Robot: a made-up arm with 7 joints.
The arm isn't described. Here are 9 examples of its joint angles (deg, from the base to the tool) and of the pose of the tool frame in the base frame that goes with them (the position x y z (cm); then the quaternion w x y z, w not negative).
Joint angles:
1: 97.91 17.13 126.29 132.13 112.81 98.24 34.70
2: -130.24 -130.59 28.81 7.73 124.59 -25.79 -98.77
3: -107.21 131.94 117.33 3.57 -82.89 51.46 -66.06
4: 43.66 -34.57 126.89 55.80 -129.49 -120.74 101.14
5: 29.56 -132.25 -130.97 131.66 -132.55 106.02 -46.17
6: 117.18 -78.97 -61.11 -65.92 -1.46 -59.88 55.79
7: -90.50 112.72 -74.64 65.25 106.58 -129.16 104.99
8: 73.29 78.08 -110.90 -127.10 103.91 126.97 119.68
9: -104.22 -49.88 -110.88 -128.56 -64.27 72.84 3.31
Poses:
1: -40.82 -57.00 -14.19 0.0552 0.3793 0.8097 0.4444
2: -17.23 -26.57 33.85 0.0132 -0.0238 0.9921 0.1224
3: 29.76 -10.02 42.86 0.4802 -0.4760 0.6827 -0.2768
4: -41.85 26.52 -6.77 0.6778 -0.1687 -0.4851 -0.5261
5: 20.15 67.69 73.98 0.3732 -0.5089 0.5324 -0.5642
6: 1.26 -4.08 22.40 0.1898 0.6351 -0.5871 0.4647
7: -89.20 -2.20 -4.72 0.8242 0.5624 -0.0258 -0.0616
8: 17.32 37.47 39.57 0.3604 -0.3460 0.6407 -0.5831
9: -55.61 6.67 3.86 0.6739 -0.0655 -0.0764 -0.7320
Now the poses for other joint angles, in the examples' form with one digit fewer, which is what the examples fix.
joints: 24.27 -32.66 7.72 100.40 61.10 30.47 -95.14
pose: -16.0 29.3 8.1 0.200 -0.665 -0.368 0.618
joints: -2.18 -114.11 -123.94 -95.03 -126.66 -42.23 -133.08
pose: -33.8 -21.9 7.8 0.904 -0.135 0.063 -0.402
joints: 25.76 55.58 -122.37 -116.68 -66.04 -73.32 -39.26
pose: -17.5 -2.5 52.0 0.437 0.434 0.750 -0.241
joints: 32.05 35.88 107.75 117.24 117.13 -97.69 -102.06
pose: -48.1 -32.4 -3.2 0.696 -0.409 -0.356 -0.470
